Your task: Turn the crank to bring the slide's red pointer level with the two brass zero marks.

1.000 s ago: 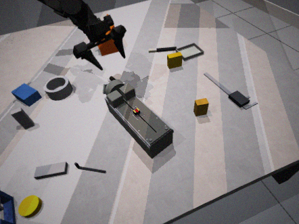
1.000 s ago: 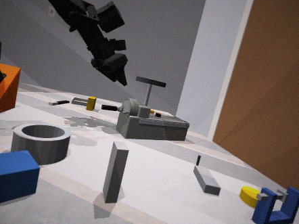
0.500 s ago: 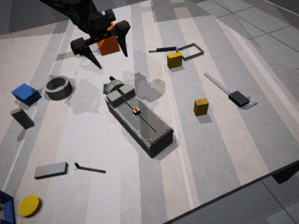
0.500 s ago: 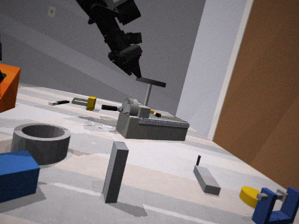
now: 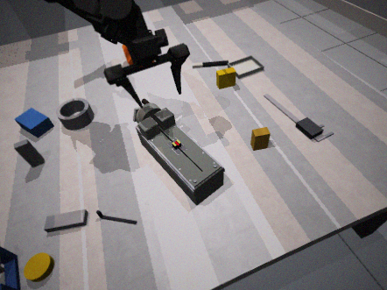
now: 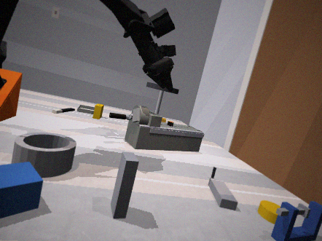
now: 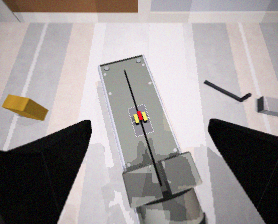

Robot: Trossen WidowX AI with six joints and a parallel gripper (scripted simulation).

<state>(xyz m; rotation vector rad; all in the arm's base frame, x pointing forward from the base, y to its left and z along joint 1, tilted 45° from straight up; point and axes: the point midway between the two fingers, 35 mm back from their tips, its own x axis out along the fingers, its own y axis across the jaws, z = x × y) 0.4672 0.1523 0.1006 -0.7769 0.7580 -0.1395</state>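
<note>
Now: the dark crank handle 140 mm behind my gripper tip, 120 mm below it and 40 mm to the right of it. The rest, counted from my gripper tip: black hex key 180 mm to the right, 180 mm below, 140 mm ahead; then yellow disc 330 mm to the right, 210 mm ahead, 190 mm below; then red pointer 110 mm below, 40 mm ahead, 10 mm to the left.
</note>
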